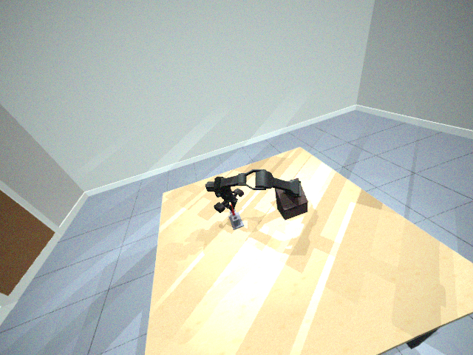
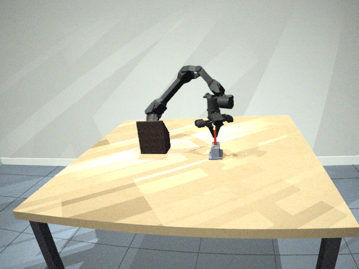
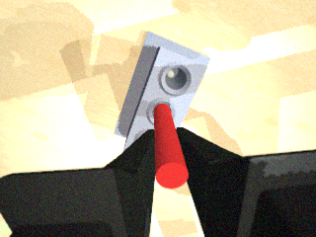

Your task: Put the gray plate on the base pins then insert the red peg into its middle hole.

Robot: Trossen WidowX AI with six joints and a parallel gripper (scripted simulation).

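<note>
Now: the red peg right at my gripper tip. Round my gripper tip: gray plate (50 mm below).
</note>
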